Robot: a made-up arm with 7 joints. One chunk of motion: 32 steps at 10 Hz.
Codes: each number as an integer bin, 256 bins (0 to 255) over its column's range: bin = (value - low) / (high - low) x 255, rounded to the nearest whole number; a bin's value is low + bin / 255 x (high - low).
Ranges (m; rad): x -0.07..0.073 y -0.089..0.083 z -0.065..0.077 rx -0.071..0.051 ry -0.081..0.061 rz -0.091..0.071
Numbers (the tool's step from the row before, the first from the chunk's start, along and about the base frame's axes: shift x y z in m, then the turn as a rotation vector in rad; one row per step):
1: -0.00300 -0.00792 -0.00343 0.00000 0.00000 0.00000
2: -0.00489 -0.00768 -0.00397 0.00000 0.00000 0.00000
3: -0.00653 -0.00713 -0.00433 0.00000 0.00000 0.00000
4: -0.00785 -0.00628 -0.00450 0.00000 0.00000 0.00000
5: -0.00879 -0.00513 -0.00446 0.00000 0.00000 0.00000
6: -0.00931 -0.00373 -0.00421 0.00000 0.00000 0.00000
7: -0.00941 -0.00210 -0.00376 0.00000 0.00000 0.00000
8: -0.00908 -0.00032 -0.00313 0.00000 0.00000 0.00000
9: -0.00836 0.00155 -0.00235 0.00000 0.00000 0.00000
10: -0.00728 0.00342 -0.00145 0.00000 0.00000 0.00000
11: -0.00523 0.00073 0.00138 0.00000 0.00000 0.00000
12: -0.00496 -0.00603 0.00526 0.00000 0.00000 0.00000
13: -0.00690 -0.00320 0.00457 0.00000 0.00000 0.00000
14: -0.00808 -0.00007 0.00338 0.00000 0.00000 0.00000
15: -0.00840 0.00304 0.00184 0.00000 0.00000 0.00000
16: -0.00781 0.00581 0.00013 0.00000 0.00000 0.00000
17: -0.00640 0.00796 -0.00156 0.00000 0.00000 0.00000
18: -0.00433 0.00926 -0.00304 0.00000 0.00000 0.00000
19: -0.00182 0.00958 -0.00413 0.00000 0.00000 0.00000
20: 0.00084 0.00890 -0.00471 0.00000 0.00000 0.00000
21: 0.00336 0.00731 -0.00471 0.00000 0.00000 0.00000
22: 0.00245 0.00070 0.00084 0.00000 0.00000 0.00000
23: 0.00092 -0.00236 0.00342 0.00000 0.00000 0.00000
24: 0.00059 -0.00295 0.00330 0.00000 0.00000 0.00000
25: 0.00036 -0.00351 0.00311 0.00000 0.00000 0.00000
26: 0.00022 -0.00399 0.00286 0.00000 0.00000 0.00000
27: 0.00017 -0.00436 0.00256 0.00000 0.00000 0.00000
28: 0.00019 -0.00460 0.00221 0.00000 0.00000 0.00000
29: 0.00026 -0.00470 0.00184 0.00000 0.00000 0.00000
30: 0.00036 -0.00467 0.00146 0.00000 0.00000 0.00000
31: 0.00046 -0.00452 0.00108 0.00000 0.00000 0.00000
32: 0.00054 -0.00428 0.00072 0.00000 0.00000 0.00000
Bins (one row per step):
1: 119 120 111 148 145 143
2: 116 121 110 148 145 143
3: 113 121 109 148 145 143
4: 111 123 109 148 145 143
5: 109 124 109 148 145 143
6: 108 126 109 148 145 143
7: 108 129 110 148 145 143
8: 109 131 111 148 145 143
9: 110 134 113 148 145 143
10: 112 137 114 148 145 143
11: 115 133 119 148 145 143
12: 116 123 126 148 145 143
13: 113 127 125 148 145 143
14: 110 132 123 148 145 143
15: 110 136 120 148 145 143
16: 111 141 117 148 145 143
17: 113 144 114 148 145 143
18: 117 146 111 148 145 143
19: 122 146 109 148 145 143
20: 126 145 108 148 145 143
21: 131 143 108 148 145 143
22: 129 133 118 148 145 143
23: 126 128 123 148 145 143
24: 126 128 123 148 145 143
25: 125 127 122 148 145 143
26: 125 126 122 148 145 143
27: 125 125 121 148 145 143
28: 125 125 121 148 145 143
29: 125 125 120 148 145 143
30: 125 125 119 148 145 143
31: 126 125 119 148 145 143
32: 126 126 118 148 145 143

